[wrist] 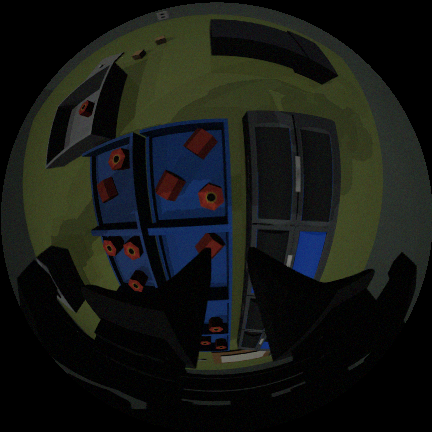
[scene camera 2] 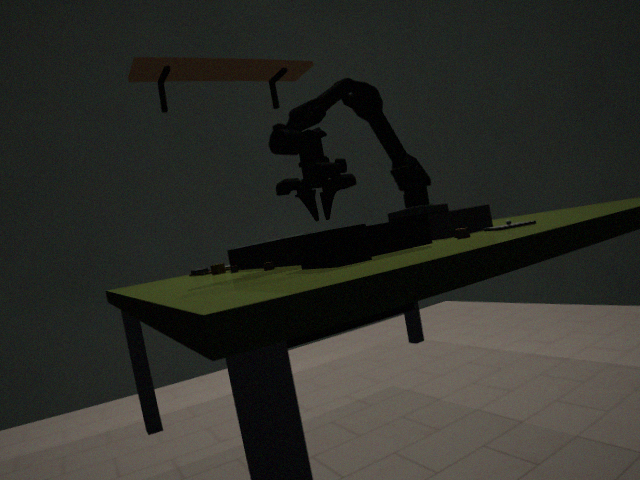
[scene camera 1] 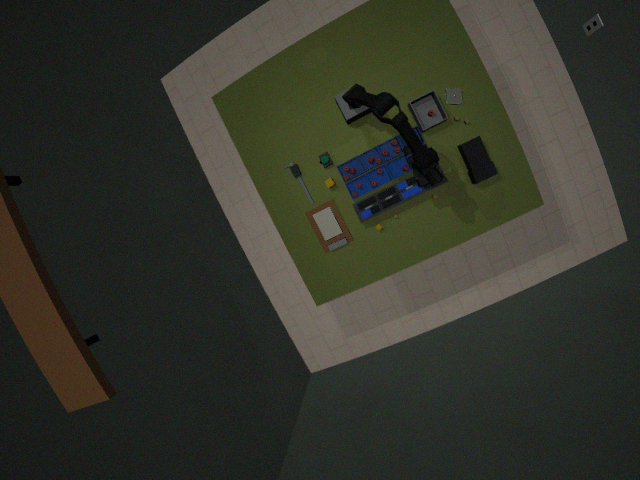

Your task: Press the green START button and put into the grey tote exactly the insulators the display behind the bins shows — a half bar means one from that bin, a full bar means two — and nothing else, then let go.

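Pixels of known places: gripper, fingertip midpoint: point(wrist: 229, 253) point(scene camera 2: 322, 220); arm's base at its link origin: point(scene camera 2: 418, 207) point(scene camera 1: 354, 101).
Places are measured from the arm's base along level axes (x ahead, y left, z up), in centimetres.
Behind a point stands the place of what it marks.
Observation:
My gripper point(scene camera 2: 322, 219) {x 37.7, y 17.6, z 0.2 cm} point(wrist: 229, 253) {x 37.7, y 17.6, z 0.2 cm} is partly open and empty, pointing down above the bins' edge and the display. Blue bins point(scene camera 1: 393, 167) {x 34.5, y 9.2, z -7.8 cm} point(wrist: 188, 235) {x 34.1, y 15.0, z -7.8 cm} hold red insulators. In the wrist view one insulator point(wrist: 209, 245) {x 36.6, y 15.1, z -5.5 cm} lies beyond the left fingertip; a nearby bin holds three, one of them upright point(wrist: 211, 196) {x 36.2, y 20.3, z -5.4 cm}. The grey tote point(scene camera 1: 420, 117) {x 15.0, y 28.6, z -7.8 cm} point(wrist: 80, 128) {x 13.0, y 30.4, z -7.8 cm} holds one red insulator point(scene camera 1: 430, 112) {x 14.6, y 33.2, z -5.4 cm} point(wrist: 86, 108) {x 15.8, y 32.9, z -5.7 cm}. The display point(scene camera 1: 356, 206) {x 47.7, y -13.6, z -5.2 cm} point(wrist: 290, 225) {x 44.7, y 18.6, z -4.3 cm} shows blue bars point(scene camera 1: 412, 190) {x 47.8, y 14.2, z -2.2 cm} point(wrist: 309, 255) {x 47.2, y 16.1, z -2.3 cm}; the arm hides its right end in scene camera 1. The green START button point(scene camera 1: 325, 159) {x 21.2, y -21.5, z -4.3 cm} is left of the bins.
A black box point(scene camera 1: 477, 160) {x 42.6, y 47.8, z -3.1 cm} point(wrist: 250, 41) {x 38.3, y 42.7, z -3.7 cm} stands right of the display. A clipboard point(scene camera 1: 327, 223) {x 52.0, y -30.3, z -7.2 cm}, a caliper-like tool point(scene camera 1: 295, 170) {x 21.2, y -38.0, z -6.5 cm} and yellow cubes point(scene camera 1: 329, 182) {x 32.5, y -22.9, z -4.4 cm} point(scene camera 1: 378, 226) {x 60.4, y -5.8, z -5.8 cm} lie at the left. Small brown blocks point(scene camera 1: 466, 121) point(wrist: 139, 54) and a grey plate point(scene camera 1: 453, 96) {x 9.9, y 46.5, z -7.1 cm} lie near the tote.

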